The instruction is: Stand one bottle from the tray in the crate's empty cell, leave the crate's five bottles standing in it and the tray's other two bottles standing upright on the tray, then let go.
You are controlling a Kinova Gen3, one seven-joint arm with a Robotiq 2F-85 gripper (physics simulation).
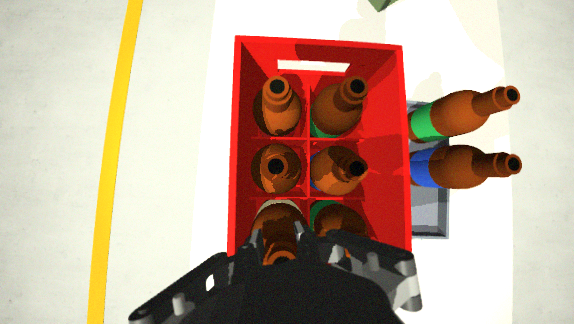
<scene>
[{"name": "my gripper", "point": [278,234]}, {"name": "green-labelled bottle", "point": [461,112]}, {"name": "blue-labelled bottle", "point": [460,166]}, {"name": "cream-labelled bottle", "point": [275,218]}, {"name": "green-labelled bottle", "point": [325,215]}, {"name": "green-labelled bottle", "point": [276,168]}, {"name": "crate side wall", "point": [386,211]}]
</scene>
